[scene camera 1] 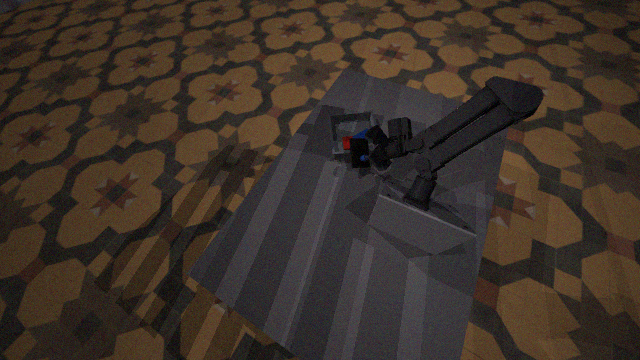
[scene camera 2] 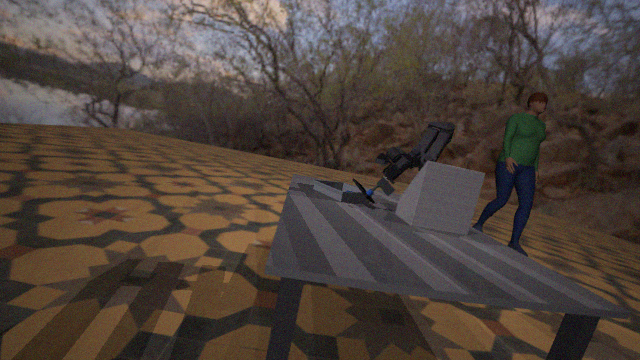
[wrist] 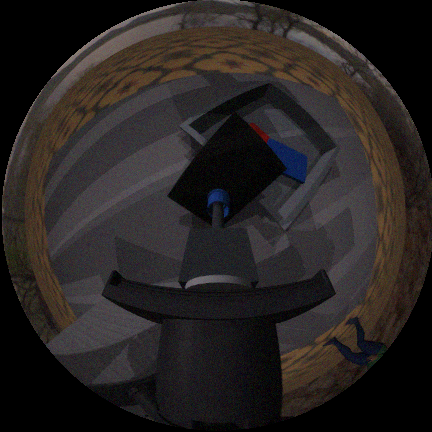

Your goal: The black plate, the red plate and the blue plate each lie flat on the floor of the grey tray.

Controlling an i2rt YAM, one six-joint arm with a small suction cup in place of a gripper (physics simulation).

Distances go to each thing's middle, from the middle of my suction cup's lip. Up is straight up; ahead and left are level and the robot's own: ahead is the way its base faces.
My suction cup is now 70 mm short of the blue plate [wrist: 295, 162], 140 mm to the left of it and 40 mm above it. The rest, counted from my suction cup: black plate [wrist: 235, 158] 30 mm ahead, 10 mm to the right.
